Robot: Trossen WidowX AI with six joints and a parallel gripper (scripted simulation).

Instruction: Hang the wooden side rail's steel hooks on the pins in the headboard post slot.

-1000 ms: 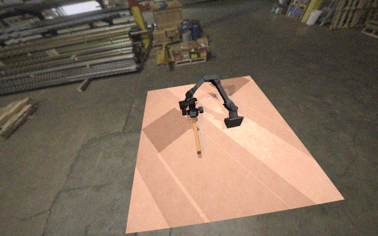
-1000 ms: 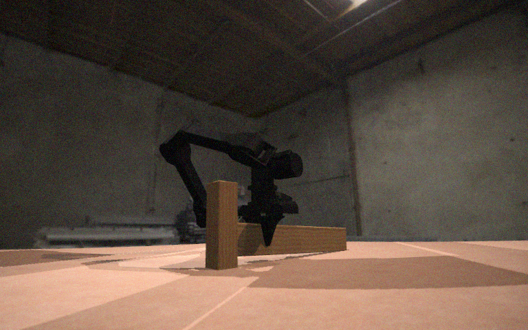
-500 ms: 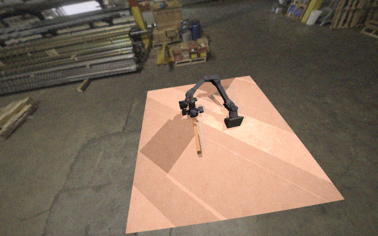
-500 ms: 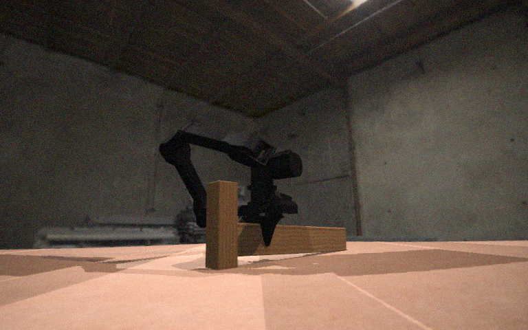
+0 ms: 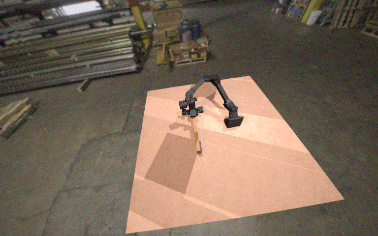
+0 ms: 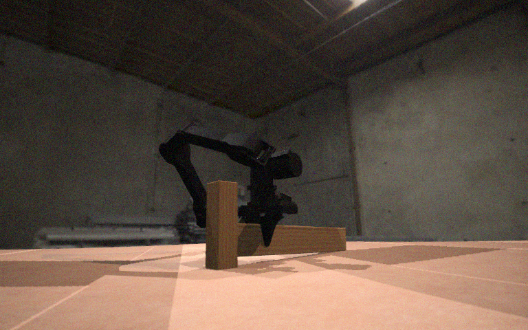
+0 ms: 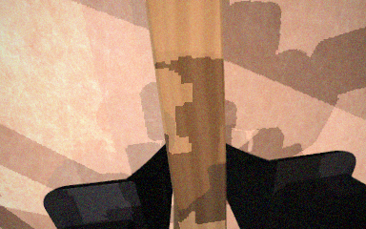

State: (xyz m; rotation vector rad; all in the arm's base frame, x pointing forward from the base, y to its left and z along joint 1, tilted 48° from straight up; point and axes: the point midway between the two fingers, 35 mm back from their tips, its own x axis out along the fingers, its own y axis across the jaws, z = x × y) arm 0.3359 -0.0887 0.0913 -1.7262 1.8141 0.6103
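The headboard post is 110 mm to the right of my gripper tip, 40 mm above it and 10 mm behind it.
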